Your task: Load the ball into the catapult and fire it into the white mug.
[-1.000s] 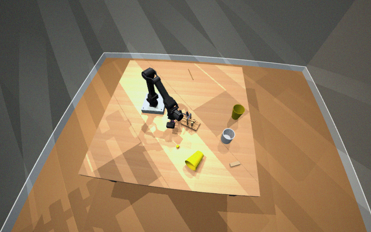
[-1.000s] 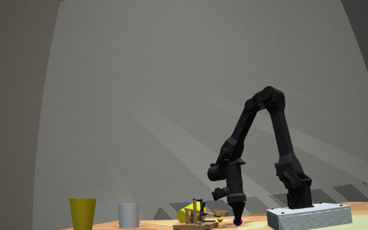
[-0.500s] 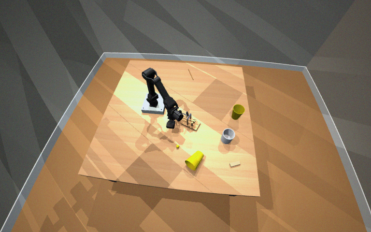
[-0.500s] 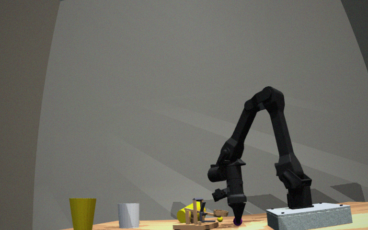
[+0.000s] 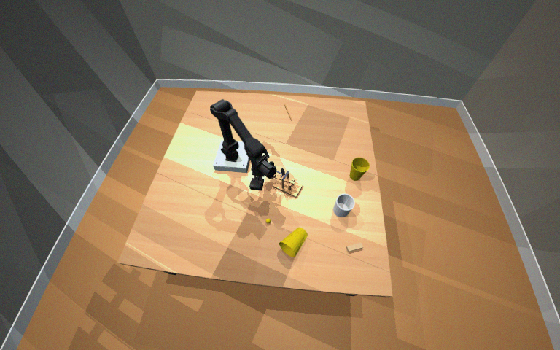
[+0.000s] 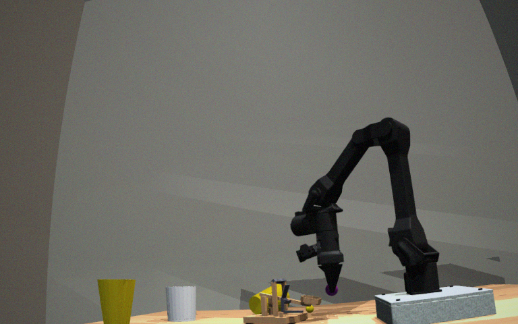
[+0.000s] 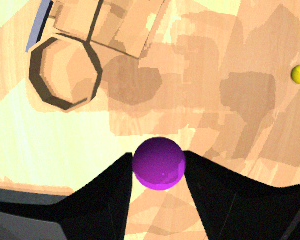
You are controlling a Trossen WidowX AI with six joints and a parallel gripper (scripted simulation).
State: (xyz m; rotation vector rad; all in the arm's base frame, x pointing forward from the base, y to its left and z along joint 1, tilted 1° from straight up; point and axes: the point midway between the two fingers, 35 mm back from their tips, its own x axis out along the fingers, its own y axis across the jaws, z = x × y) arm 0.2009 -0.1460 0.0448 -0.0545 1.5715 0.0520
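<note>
Now: gripper tip 110 mm short of the wooden catapult, 60 mm to the right of it and 10 mm above it. Round my gripper tip: white mug: 440 mm ahead, 60 mm to the right, 40 mm below; purple ball: 10 mm above; yellow ball: 80 mm ahead, 190 mm to the right, 50 mm below.
</note>
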